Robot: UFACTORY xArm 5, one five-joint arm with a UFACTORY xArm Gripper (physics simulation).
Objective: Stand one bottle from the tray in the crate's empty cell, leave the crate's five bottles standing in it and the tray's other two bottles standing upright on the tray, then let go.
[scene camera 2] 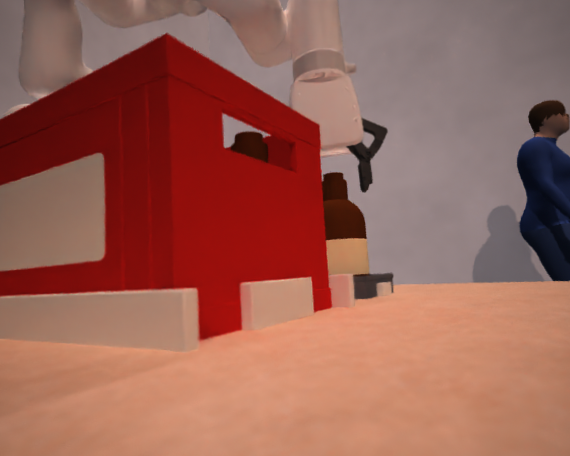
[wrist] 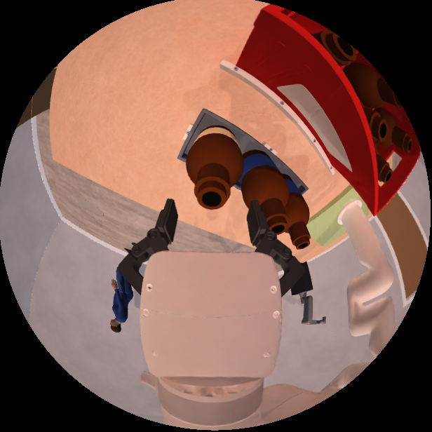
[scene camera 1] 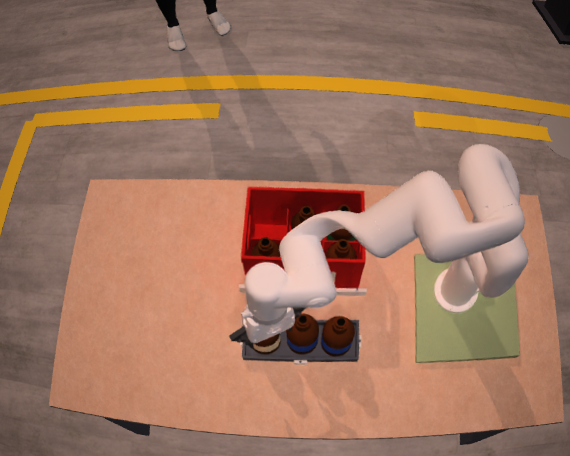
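Pixels of known places: gripper, fingertip midpoint: [scene camera 2: 332,193] [scene camera 1: 268,333]; arm's base, link origin: [scene camera 1: 456,290].
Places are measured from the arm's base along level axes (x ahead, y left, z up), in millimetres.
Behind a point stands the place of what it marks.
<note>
My gripper [wrist: 212,207] is open and empty. In the wrist view the mouth of the cream-labelled brown bottle [scene camera 1: 266,345] @[z 61, x 496, y 87 mm] [scene camera 2: 346,222] @[z 70, x 519, y 20 mm] [wrist: 215,160] shows between its fingertips. In scene camera 2 one finger shows right of that bottle's neck, its tip at about neck height; the other is hidden. The bottle stands upright at the left end of the grey tray [scene camera 1: 283,350] @[z -16, x 458, y 82 mm] [scene camera 2: 367,287] @[z -8, x 543, y -2 mm] [wrist: 202,120]. Two blue-labelled bottles, one in the middle [scene camera 1: 303,332] @[z 102, x 411, y 79 mm] [wrist: 265,189] and one at the right [scene camera 1: 338,334] @[z 103, x 336, y 95 mm] [wrist: 296,206], stand upright. The red crate [scene camera 1: 305,190] @[z 155, x 364, y -248 mm] [scene camera 2: 240,225] @[z 48, x 505, y -218 mm] holds several bottles; its back left cell [scene camera 1: 269,215] @[z 36, x 452, y -262 mm] is empty.
The crate stands behind the tray, with a white strip [scene camera 1: 351,291] @[z 9, x 277, y -41 mm] [wrist: 282,103] along its near side. My arm [scene camera 1: 307,260] @[z 415, x 404, y 53 mm] passes over the crate and hides part of it. The green base mat [scene camera 1: 467,340] @[z -2, x -4, y 141 mm] [wrist: 332,220] lies at the right of the table [scene camera 1: 150,300] @[z -20, x 783, y -86 mm].
</note>
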